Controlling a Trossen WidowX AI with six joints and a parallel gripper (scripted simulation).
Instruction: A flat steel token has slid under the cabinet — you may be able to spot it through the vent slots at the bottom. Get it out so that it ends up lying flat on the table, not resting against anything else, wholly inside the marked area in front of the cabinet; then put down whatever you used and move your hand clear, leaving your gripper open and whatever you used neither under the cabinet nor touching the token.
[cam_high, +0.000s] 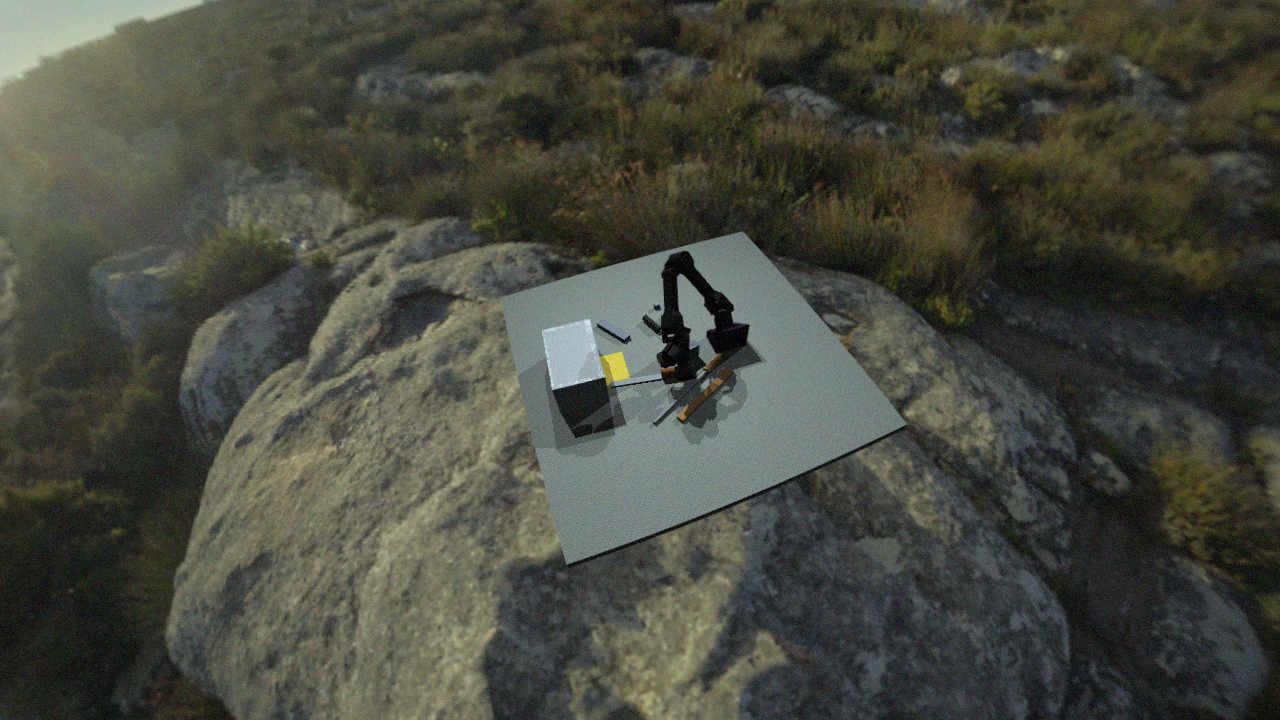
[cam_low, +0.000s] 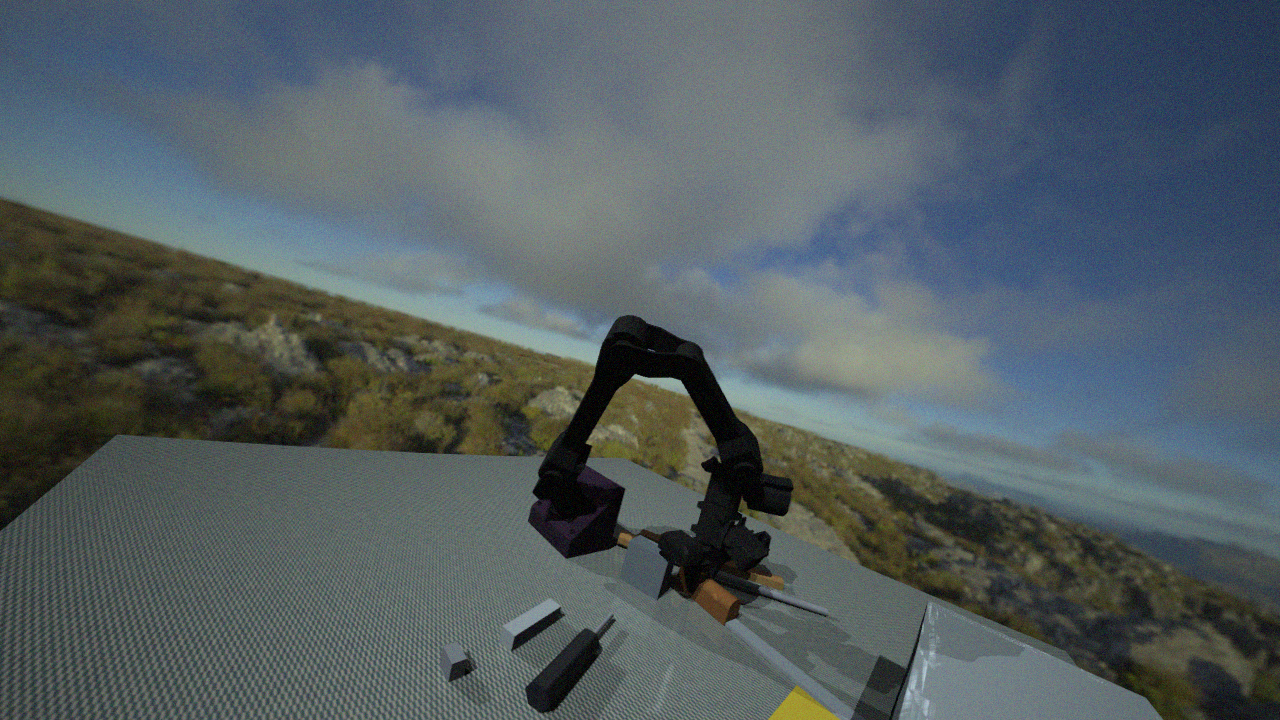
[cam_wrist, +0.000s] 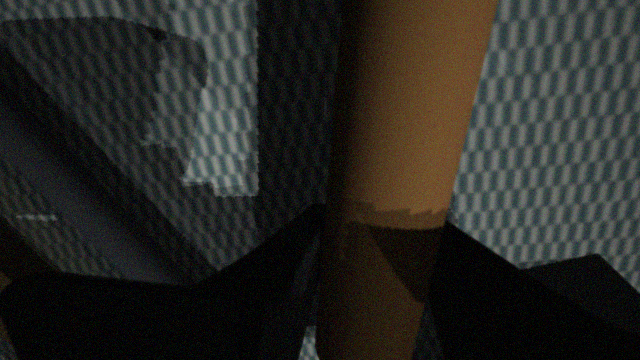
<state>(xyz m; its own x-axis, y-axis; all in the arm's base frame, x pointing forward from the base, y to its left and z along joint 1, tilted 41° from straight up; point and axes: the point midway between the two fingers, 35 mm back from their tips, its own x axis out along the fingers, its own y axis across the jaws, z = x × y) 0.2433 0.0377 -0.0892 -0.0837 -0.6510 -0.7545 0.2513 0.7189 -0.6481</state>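
Now: gripper tip 13 cm to the right of the wooden stick and 4 cm past it. Round my gripper tip: grey bar: 28 cm to the right, 8 cm behind; then grey block: 7 cm behind, 6 cm to the right, 2 cm above; then small grey cube: 38 cm to the right, 7 cm behind.
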